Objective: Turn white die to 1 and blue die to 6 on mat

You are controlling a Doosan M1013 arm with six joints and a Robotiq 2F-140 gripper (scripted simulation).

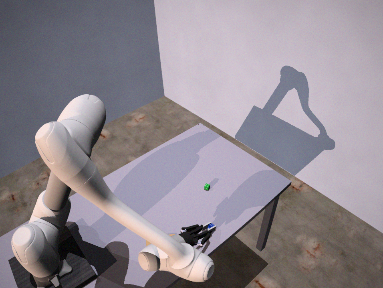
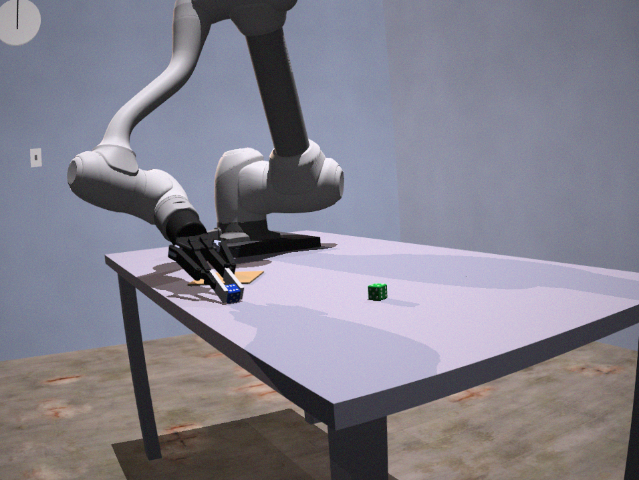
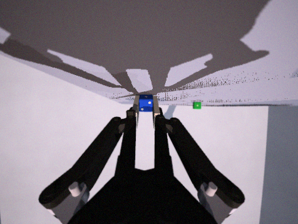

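The blue die lies 2 cm ahead of my hand and 1 cm below it. From my hand the other things lie so: green die (19 cm ahead, 21 cm to the left, 2 cm below); white die (26 cm behind, 10 cm to the left, 1 cm below); tan mat (23 cm behind, 9 cm to the left, 3 cm below).
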